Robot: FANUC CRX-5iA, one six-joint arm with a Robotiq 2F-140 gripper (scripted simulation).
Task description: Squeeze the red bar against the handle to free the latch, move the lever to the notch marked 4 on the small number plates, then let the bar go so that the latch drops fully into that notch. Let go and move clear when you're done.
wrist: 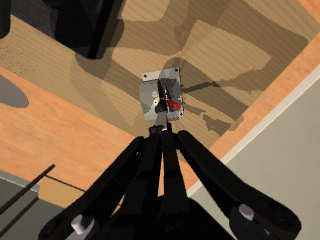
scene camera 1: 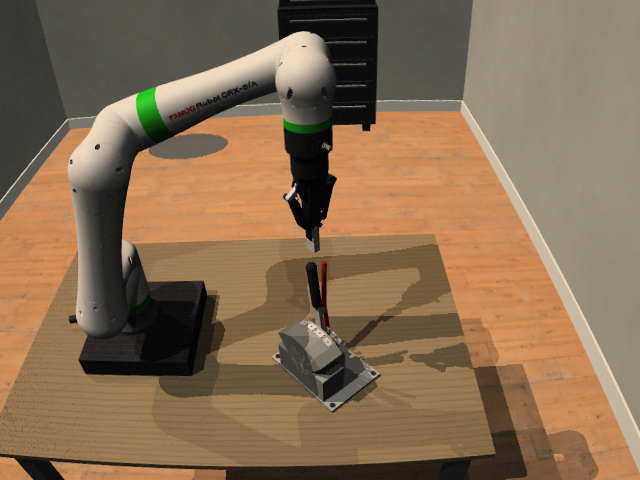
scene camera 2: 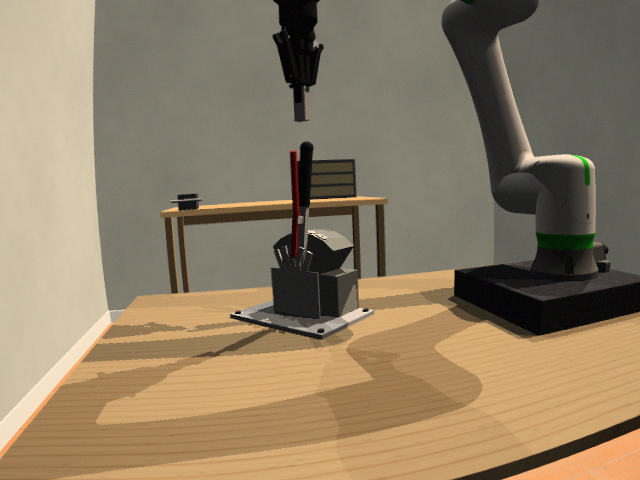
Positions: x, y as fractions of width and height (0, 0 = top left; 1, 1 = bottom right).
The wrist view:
my gripper: 0.51, 0.49
notched sector: 0.47, 0.39
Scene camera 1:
my gripper: 0.49, 0.52
notched sector: 0.48, 0.73
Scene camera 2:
my gripper: 0.47, 0.25
notched sector: 0.50, 0.60
